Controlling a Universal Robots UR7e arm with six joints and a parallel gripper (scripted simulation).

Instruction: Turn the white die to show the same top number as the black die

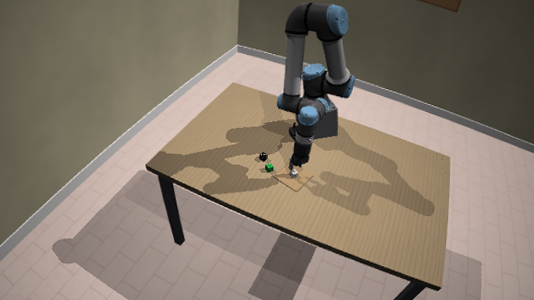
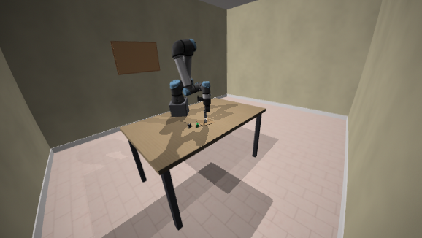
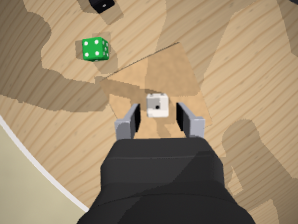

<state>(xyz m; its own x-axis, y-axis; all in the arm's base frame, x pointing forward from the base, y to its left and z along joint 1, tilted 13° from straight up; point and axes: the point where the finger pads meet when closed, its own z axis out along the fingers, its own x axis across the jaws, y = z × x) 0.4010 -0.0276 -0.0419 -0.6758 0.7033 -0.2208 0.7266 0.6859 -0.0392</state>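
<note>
Right now my hand is 60 mm above the white die. The rest, counted from my hand: tan mat: 80 mm below; green die: 120 mm to the right, 60 mm below; black die: 70 mm behind, 170 mm to the right, 60 mm below.
</note>
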